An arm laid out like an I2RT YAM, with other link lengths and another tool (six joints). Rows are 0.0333 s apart.
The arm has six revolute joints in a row. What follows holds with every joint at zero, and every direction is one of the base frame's.
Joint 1 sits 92.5 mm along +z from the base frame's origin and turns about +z.
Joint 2 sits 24 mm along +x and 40.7 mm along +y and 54.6 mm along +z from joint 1 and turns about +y.
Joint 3 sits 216.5 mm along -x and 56.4 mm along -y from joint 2 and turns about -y.
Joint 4 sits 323.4 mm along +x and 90.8 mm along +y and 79.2 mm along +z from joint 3 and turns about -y.
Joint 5 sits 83.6 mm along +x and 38.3 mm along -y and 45.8 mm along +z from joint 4 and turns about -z.
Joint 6 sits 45.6 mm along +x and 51.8 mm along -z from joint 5 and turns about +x.
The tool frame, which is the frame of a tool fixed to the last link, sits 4 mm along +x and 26 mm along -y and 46 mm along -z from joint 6; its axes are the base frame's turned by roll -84.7, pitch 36.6 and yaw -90 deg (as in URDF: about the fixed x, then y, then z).
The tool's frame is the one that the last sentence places.
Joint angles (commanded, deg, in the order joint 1, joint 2, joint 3, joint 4, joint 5, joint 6), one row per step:
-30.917 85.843 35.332 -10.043 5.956 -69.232
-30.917 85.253 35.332 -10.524 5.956 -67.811
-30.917 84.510 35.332 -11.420 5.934 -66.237
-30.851 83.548 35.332 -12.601 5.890 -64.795
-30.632 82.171 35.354 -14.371 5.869 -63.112
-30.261 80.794 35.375 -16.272 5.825 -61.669
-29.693 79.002 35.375 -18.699 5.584 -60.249
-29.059 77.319 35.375 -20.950 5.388 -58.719
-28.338 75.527 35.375 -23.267 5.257 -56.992
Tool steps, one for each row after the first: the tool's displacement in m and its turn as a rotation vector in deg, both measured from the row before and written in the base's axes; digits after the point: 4 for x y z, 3 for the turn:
-0.0010 0.0004 0.0021 0.465 -0.578 -1.230
-0.0016 0.0008 0.0024 0.672 -0.414 -1.352
-0.0015 0.0013 0.0033 0.671 -0.319 -1.163
-0.0017 0.0024 0.0050 0.815 -0.254 -1.235
-0.0013 0.0033 0.0049 0.805 -0.060 -0.869
-0.0013 0.0047 0.0063 1.006 -0.010 -0.567
-0.0013 0.0050 0.0059 0.969 -0.062 -0.628
-0.0015 0.0056 0.0064 0.959 -0.109 -0.754

